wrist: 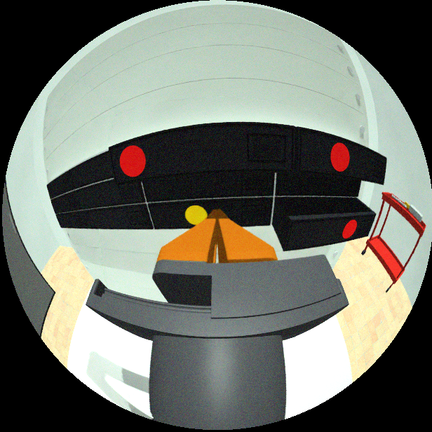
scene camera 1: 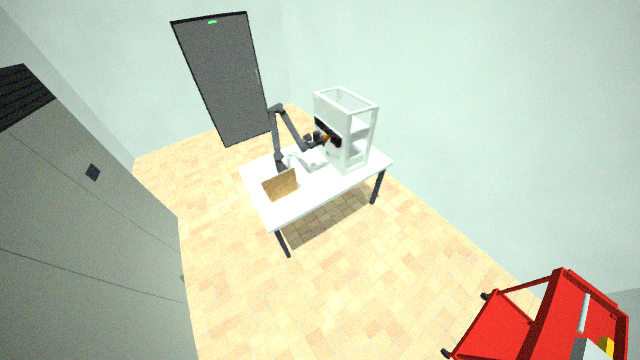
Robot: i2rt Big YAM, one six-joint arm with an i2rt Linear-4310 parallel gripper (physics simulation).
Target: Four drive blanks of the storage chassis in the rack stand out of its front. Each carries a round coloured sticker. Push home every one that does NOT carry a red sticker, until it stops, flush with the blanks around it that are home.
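Seen in the pictures: gripper, between the fingertips: (scene camera 1: pixel 330 136); arm's base, origin of its link: (scene camera 1: pixel 283 171).
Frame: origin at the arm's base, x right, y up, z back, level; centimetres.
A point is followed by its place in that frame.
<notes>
The black storage chassis (scene camera 1: pixel 320 126) {y 16.2, x -19.8, z -46.8 cm} sits in the white rack (scene camera 1: pixel 353 142) {y 14.1, x 13.1, z -58.4 cm}. In the wrist view, two blanks with red stickers stand out in the top row, an upper left blank (wrist: pixel 190 150) and an upper right blank (wrist: pixel 320 150). A lower right blank (wrist: pixel 320 230) with a red sticker also stands out. The bottom middle blank (wrist: pixel 172 217) carries a yellow sticker (wrist: pixel 196 215) and looks about flush with the bottom left blank (wrist: pixel 95 215). My gripper (wrist: pixel 216 215) (scene camera 1: pixel 328 136) {y 15.0, x -3.3, z -46.6 cm} is shut and empty, its orange tips at the yellow-stickered blank, just right of the sticker; contact cannot be told.
The rack and the arm stand on a white table (scene camera 1: pixel 320 200) {y -18.6, x 27.8, z -17.8 cm}, with a brown board (scene camera 1: pixel 281 185) {y -4.2, x 9.0, z 5.8 cm} near its front left edge. A red cart (scene camera 1: pixel 542 312) (wrist: pixel 385 255) stands away from the table. A dark door (scene camera 1: pixel 225 75) is in the wall behind the arm.
</notes>
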